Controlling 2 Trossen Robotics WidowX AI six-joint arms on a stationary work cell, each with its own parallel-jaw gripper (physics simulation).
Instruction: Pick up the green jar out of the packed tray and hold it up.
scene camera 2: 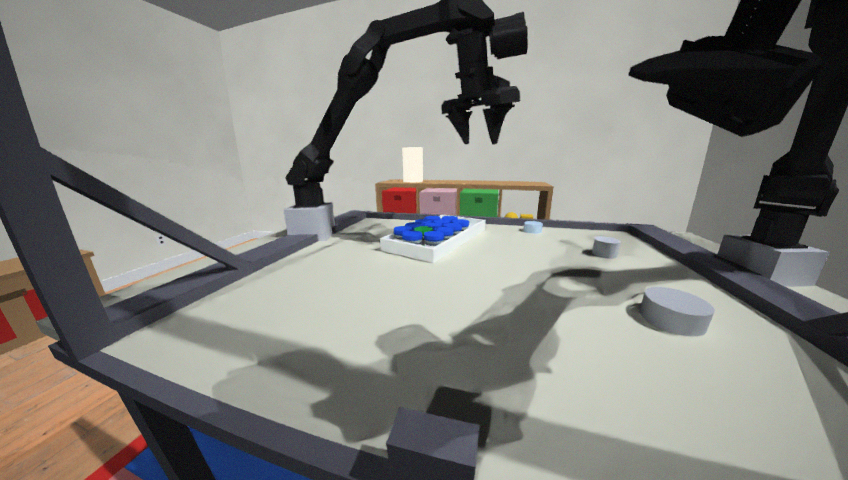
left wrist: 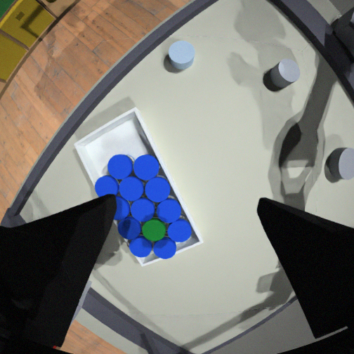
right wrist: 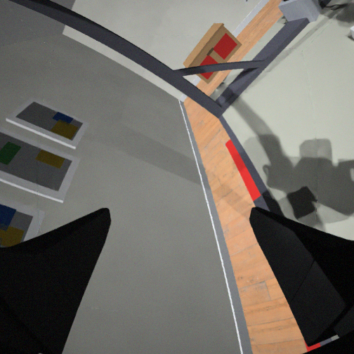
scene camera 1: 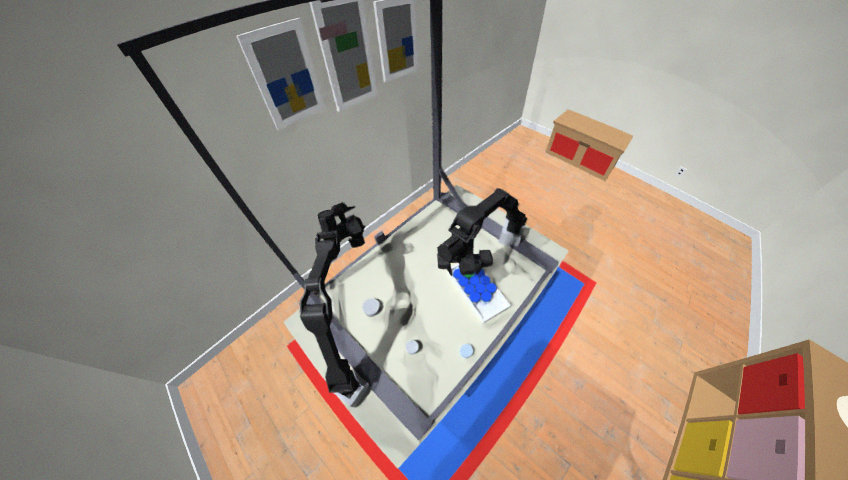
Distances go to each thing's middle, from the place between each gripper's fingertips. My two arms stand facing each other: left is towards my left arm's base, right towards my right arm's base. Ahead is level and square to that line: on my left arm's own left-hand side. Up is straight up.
My right gripper is now 23 cm short of the wide grey cylinder (scene camera 2: pixel 679 312), 18 cm to the left of it and 27 cm above it. The rest, counted from my right hand: white tray (left wrist: pixel 128 138) 50 cm ahead, 21 cm to the left, 30 cm below.
I see the white tray 20 mm ahead of my left hand, 100 mm to the left of it and 250 mm below it. From my left hand the other things lie so: wide grey cylinder (250 mm behind, 300 mm to the right, 220 mm below).
